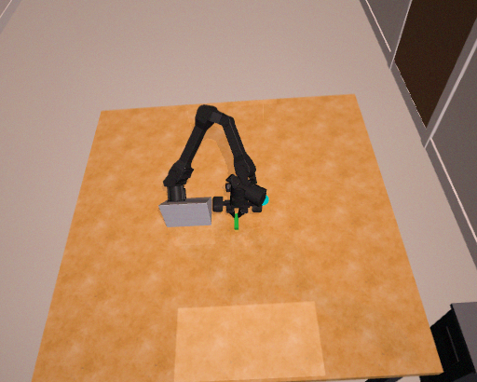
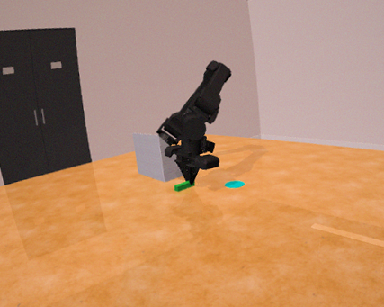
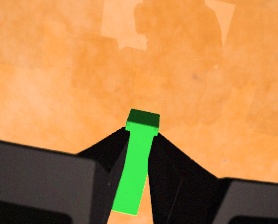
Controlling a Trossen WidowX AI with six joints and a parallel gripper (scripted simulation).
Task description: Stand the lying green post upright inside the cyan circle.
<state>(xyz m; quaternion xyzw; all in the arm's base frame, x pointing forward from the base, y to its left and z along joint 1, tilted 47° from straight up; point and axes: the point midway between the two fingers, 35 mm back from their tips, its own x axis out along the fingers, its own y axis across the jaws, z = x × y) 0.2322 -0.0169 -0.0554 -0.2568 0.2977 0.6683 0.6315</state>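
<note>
The cyan circle is 110 mm ahead of my gripper tip, 80 mm to the left of it and 10 mm below it. The rest, counted from my gripper tip: green post 20 mm to the right.
</note>
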